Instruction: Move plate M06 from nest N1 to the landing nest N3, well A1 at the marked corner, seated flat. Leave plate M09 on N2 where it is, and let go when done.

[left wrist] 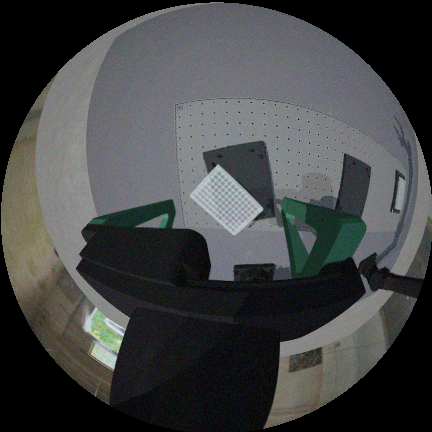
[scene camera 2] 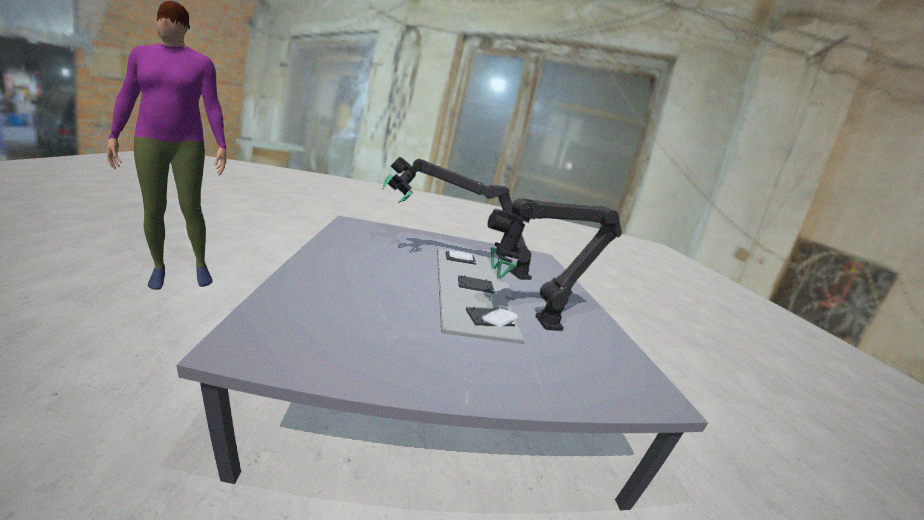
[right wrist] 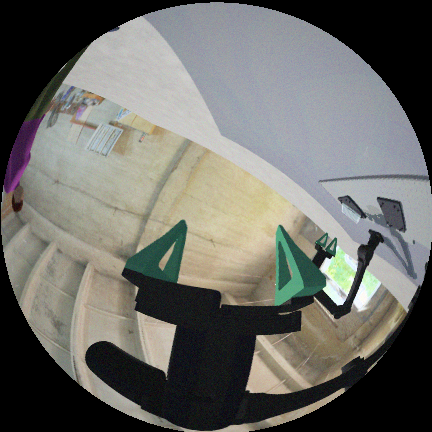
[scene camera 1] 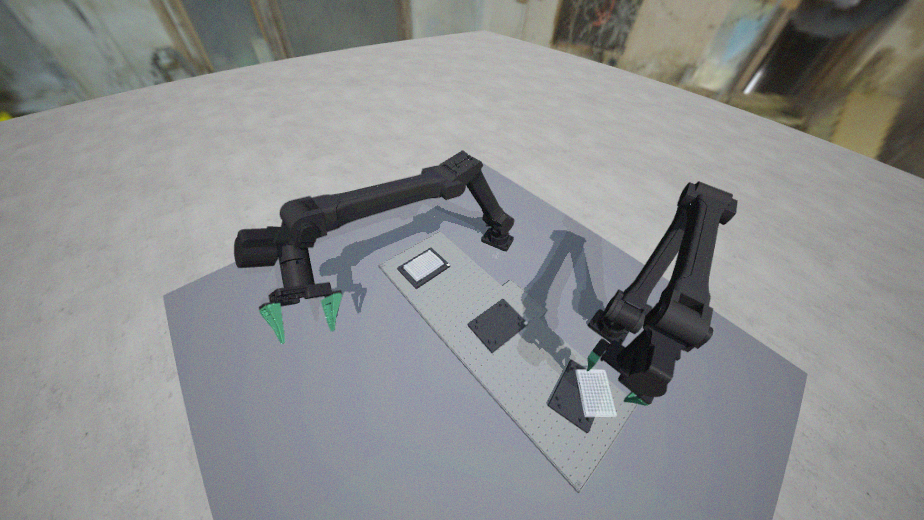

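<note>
One white plate (scene camera 1: 598,394) (scene camera 2: 500,316) (left wrist: 226,200) lies skewed across the near dark nest (scene camera 1: 564,395) (left wrist: 250,162), overhanging one side; tilt is unclear. Another white plate (scene camera 1: 423,265) (scene camera 2: 460,255) (left wrist: 400,192) sits square in the far nest (scene camera 1: 417,282). The middle nest (scene camera 1: 496,325) (scene camera 2: 475,283) (left wrist: 354,185) holds no plate. Plate and nest labels are unreadable. My left gripper (scene camera 1: 611,385) (scene camera 2: 501,266) (left wrist: 226,204) is open above the skewed plate, fingers apart from it. My right gripper (scene camera 1: 307,336) (scene camera 2: 392,194) (right wrist: 230,225) is open, raised away from the nests.
The nests stand in a row on a perforated grey board (scene camera 1: 575,468) (scene camera 2: 452,303) (left wrist: 300,142) on the grey-blue table (scene camera 1: 323,426) (scene camera 2: 336,323). Both arm bases stand beside the board. A person (scene camera 2: 171,90) stands beyond the table in scene camera 2.
</note>
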